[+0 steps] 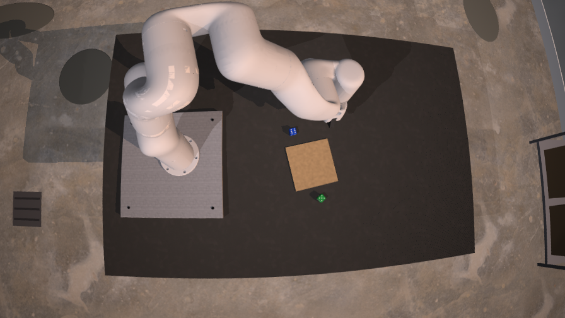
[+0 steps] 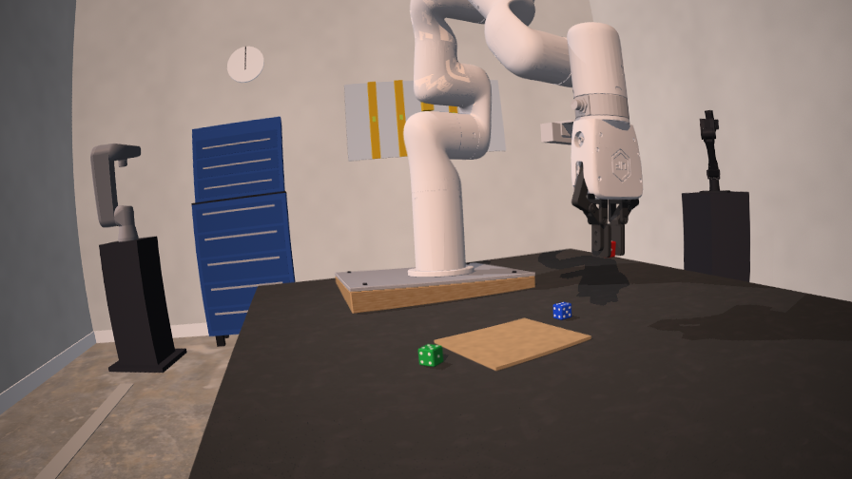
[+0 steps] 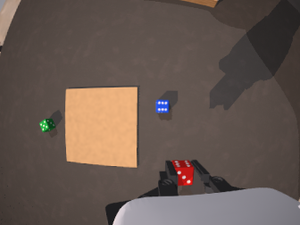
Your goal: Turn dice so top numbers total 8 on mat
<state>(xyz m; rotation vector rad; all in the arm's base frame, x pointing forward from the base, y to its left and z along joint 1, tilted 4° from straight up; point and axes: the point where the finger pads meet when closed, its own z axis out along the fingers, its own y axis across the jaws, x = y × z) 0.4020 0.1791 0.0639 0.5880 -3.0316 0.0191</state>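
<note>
The red die lies 10 mm below my hand. Also, from my hand: tan mat (10 mm ahead, 140 mm to the right, 110 mm below); then green die (50 mm ahead, 240 mm to the right, 100 mm below); then blue die (60 mm behind, 50 mm to the right, 100 mm below).
</note>
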